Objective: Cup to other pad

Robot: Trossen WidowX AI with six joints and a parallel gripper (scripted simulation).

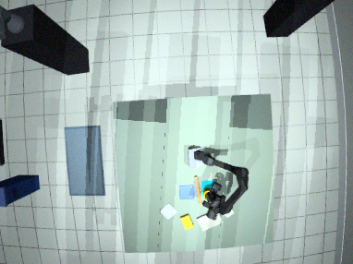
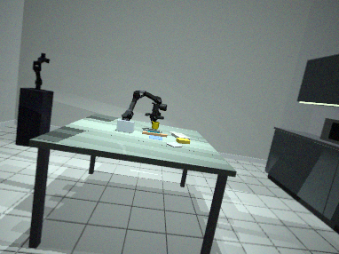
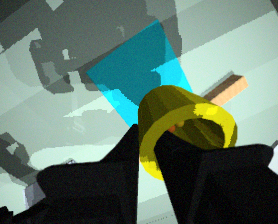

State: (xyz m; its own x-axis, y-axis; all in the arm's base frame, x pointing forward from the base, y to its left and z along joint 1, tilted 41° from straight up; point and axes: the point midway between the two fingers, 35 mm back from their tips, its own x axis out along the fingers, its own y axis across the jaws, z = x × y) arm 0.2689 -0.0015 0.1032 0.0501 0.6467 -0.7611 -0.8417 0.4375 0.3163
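The cyan pad is 20 mm ahead of my gripper tip, 20 mm to the left of it and 90 mm below it. The rest, counted from my gripper tip: yellow cup: 20 mm ahead, 20 mm to the right; wooden strip: 30 mm ahead, 80 mm to the right, 80 mm below.
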